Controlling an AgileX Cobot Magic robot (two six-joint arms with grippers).
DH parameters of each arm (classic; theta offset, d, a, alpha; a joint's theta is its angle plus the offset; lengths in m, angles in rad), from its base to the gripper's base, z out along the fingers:
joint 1: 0 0.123 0 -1.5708
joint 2: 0.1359 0 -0.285 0
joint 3: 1.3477 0 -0.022 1.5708
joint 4: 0 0.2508 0 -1.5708
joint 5: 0 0 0.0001 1.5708
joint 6: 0 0.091 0 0
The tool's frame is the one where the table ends.
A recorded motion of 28 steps. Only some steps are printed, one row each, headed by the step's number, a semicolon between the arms.
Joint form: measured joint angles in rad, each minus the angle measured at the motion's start. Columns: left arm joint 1, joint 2, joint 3, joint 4, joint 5, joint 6; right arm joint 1, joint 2, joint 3, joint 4, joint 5, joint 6.
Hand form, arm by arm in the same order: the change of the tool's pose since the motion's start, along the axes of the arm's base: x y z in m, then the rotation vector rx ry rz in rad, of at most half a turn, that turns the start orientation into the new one. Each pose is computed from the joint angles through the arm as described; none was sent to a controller.
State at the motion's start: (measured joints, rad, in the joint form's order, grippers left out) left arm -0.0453 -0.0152 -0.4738 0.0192 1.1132 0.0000; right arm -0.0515 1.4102 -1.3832 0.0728 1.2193 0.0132
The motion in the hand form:
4: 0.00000 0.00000 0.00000 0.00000 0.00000 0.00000; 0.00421 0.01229 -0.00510 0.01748 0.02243 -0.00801
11: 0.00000 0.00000 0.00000 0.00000 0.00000 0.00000; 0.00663 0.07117 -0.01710 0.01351 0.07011 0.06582
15: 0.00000 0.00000 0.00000 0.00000 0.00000 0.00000; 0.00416 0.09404 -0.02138 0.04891 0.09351 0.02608
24: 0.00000 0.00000 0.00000 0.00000 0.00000 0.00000; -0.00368 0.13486 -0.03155 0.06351 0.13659 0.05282
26: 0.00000 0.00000 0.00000 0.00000 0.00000 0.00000; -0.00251 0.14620 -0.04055 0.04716 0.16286 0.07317
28: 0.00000 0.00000 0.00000 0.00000 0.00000 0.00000; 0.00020 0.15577 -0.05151 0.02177 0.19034 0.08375
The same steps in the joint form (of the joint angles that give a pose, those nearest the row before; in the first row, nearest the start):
4: 0.0000 0.0000 0.0000 0.0000 0.0000 0.0000; 0.0461 0.0179 0.0000 -0.0061 0.0012 0.0587
11: 0.0000 0.0000 0.0000 0.0000 0.0000 0.0000; 0.2657 0.0590 0.0000 -0.0605 0.0015 0.2135
15: 0.0000 0.0000 0.0000 0.0000 0.0000 0.0000; 0.3446 0.0744 -0.0008 -0.0650 0.0015 0.3406
24: 0.0000 0.0000 0.0000 0.0000 0.0000 0.0000; 0.4840 0.1084 -0.0008 -0.0728 0.0015 0.4591
26: 0.0000 0.0000 0.0000 0.0000 0.0000 0.0000; 0.5176 0.1378 -0.0008 -0.0794 0.0015 0.4714
28: 0.0000 0.0000 0.0000 0.0000 0.0000 0.0000; 0.5448 0.1731 -0.0008 -0.0938 0.0015 0.4872

